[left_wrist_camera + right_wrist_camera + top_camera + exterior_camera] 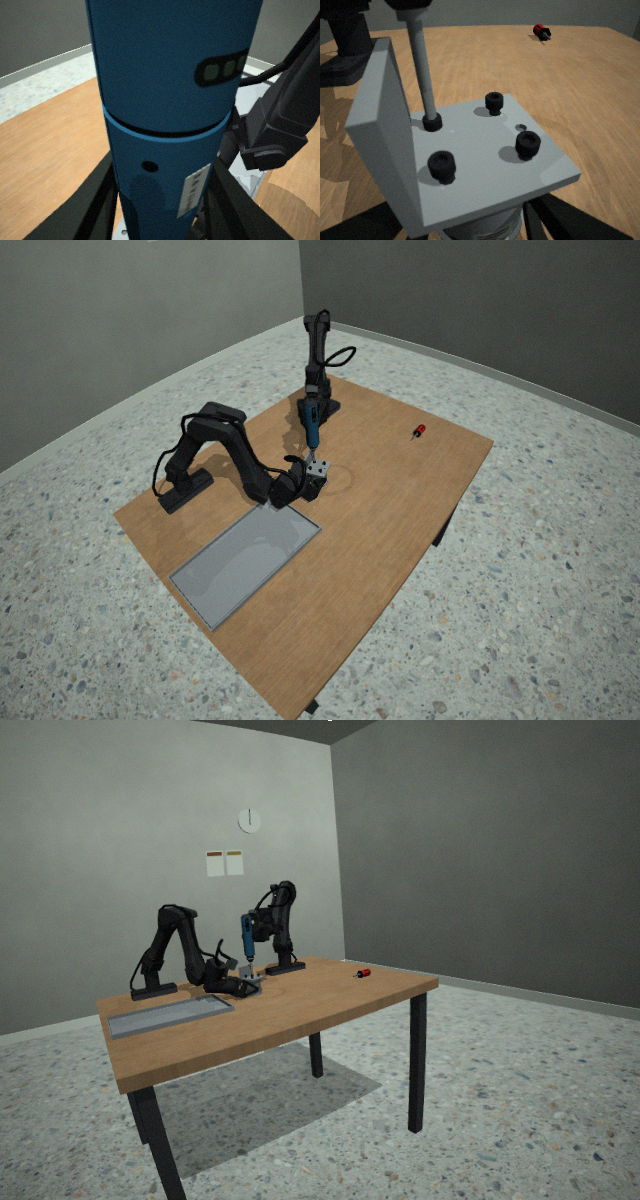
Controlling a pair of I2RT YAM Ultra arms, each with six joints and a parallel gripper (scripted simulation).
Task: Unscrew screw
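Now: right hand 1 cm below the joint module. The rest, counted from my right hand: grey L-shaped bracket: 5 cm above; flat grey tray: 35 cm to the right, 7 cm ahead, 2 cm below; screw: 4 cm above, 2 cm behind, 1 cm to the left.
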